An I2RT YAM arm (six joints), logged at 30 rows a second.
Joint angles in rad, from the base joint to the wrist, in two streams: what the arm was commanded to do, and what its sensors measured. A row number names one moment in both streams.
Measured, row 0:
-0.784 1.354 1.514 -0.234 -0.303 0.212
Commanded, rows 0 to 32:
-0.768 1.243 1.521 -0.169 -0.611 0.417
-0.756 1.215 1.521 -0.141 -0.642 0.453
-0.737 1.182 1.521 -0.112 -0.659 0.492
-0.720 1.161 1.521 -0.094 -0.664 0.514
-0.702 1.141 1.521 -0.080 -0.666 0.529
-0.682 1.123 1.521 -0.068 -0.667 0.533
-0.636 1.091 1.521 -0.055 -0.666 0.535
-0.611 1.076 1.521 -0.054 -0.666 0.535
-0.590 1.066 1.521 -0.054 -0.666 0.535
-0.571 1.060 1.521 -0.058 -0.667 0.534
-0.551 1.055 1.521 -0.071 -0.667 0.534
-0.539 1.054 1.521 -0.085 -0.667 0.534
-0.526 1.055 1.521 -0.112 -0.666 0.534
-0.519 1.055 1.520 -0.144 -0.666 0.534
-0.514 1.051 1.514 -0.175 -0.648 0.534
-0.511 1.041 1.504 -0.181 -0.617 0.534
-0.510 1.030 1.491 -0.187 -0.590 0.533
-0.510 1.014 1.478 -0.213 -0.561 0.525
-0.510 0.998 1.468 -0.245 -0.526 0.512
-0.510 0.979 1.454 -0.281 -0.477 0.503
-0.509 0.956 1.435 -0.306 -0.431 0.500
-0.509 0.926 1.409 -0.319 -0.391 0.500
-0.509 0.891 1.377 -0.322 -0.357 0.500
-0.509 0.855 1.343 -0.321 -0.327 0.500
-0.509 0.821 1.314 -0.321 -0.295 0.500
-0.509 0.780 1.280 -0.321 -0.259 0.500
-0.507 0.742 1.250 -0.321 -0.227 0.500
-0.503 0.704 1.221 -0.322 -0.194 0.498
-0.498 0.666 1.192 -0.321 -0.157 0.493
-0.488 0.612 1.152 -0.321 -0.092 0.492
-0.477 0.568 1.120 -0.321 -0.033 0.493
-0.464 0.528 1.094 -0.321 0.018 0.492
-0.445 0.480 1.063 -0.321 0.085 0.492
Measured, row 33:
-0.483 0.585 1.134 -0.326 -0.157 0.504
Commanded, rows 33 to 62:
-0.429 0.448 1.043 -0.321 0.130 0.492
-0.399 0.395 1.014 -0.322 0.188 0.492
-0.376 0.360 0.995 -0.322 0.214 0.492
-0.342 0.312 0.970 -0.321 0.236 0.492
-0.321 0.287 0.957 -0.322 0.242 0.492
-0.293 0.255 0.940 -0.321 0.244 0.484
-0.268 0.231 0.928 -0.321 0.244 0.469
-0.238 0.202 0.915 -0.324 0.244 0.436
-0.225 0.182 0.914 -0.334 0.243 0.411
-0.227 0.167 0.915 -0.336 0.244 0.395
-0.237 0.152 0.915 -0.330 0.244 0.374
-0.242 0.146 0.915 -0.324 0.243 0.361
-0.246 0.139 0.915 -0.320 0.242 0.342
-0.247 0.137 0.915 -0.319 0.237 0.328
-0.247 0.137 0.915 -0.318 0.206 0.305
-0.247 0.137 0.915 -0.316 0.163 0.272
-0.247 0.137 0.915 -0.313 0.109 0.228
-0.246 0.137 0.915 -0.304 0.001 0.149
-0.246 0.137 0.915 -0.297 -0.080 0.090
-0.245 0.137 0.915 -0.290 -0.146 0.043
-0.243 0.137 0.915 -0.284 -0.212 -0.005
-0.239 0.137 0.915 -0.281 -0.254 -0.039
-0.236 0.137 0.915 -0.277 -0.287 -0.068
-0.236 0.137 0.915 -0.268 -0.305 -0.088
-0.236 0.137 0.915 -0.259 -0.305 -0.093
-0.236 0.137 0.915 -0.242 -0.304 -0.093
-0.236 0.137 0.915 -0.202 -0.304 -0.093
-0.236 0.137 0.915 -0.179 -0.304 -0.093
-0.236 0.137 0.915 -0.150 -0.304 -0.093
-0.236 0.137 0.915 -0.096 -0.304 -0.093
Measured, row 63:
-0.242 0.141 0.914 -0.164 -0.262 -0.054
